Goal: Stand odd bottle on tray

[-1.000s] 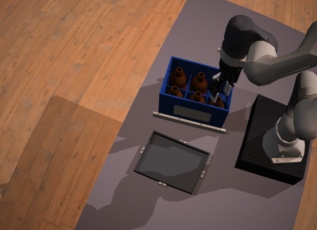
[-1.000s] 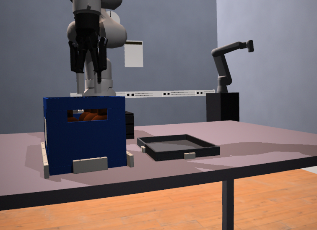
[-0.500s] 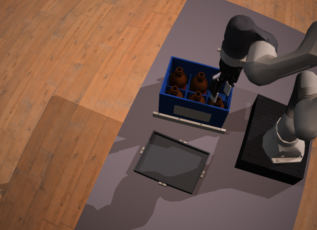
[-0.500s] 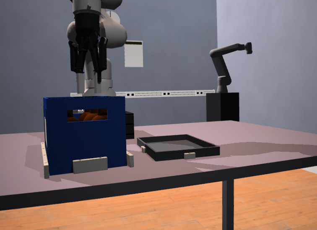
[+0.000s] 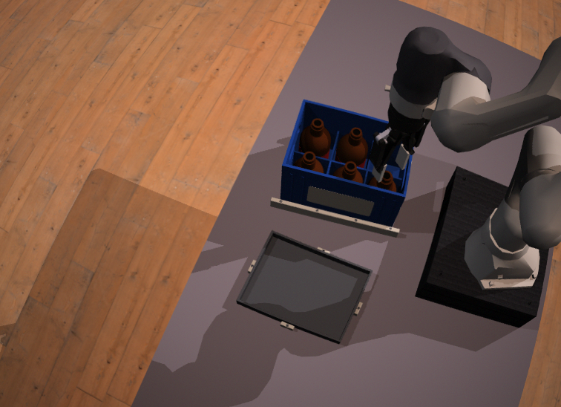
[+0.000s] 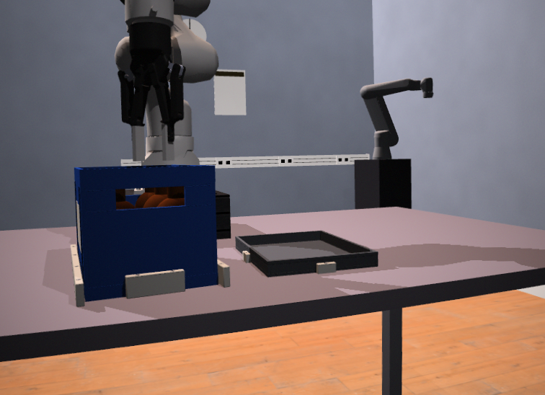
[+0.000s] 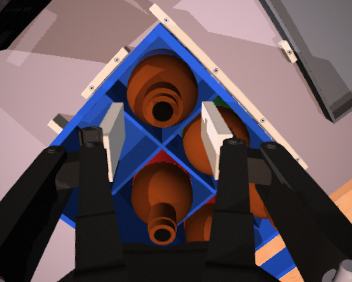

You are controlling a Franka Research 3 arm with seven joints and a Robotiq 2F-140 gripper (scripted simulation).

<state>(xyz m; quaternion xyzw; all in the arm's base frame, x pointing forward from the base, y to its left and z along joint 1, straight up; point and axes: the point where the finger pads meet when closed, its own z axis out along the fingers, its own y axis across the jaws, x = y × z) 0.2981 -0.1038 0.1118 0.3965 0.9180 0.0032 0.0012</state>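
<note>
Now: the bottle 13 cm below my hand. Round my hand: crate: 9 cm ahead, 5 cm to the right, 13 cm below; then dark tray: 12 cm ahead, 24 cm to the left, 20 cm below.
</note>
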